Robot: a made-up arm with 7 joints.
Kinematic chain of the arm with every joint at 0, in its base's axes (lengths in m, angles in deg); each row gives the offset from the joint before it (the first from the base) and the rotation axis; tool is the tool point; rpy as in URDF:
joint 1: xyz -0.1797 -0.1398 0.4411 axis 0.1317 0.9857 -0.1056
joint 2: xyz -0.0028 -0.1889 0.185 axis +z
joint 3: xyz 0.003 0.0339 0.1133 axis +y
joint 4: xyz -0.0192 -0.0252 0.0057 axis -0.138 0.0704 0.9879
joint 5: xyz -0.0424 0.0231 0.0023 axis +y
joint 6: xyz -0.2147 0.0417 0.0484 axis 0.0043 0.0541 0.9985
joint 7: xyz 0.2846 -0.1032 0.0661 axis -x
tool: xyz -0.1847 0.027 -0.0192 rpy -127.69 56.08 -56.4
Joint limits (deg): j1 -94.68..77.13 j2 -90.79..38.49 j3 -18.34..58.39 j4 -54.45..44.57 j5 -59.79..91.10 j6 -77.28..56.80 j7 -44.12..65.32
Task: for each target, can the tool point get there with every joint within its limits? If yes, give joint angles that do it. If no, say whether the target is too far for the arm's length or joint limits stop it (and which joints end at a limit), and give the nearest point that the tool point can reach.
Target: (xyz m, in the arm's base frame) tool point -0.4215 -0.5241 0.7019
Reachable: yes | joints -14.83 27.52 -6.72 13.27 -27.76 -34.58 -27.68
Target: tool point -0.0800 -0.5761 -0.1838
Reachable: no: joint limits stop it (at a limit: joint 1, joint 3, joint 6, joint 7) | nearest point -0.3037 -0.4396 0.1574 | short by 0.430 m
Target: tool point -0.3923 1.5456 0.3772
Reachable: no: too far | nearest point -0.4577 0.0641 0.5006 | short by 1.488 m
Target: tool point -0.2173 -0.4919 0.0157
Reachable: no: joint limits stop it (at a limit: joint 1, joint 3, joint 6, joint 7) | nearest point -0.3063 -0.4376 0.1549 | short by 0.174 m
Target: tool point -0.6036 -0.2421 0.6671
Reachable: yes | joints -46.74 -6.50 0.13 -40.70 22.61 -17.05 -23.06
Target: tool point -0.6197 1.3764 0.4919
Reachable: no: too far | nearest point -0.5033 0.0652 0.5356 | short by 1.317 m
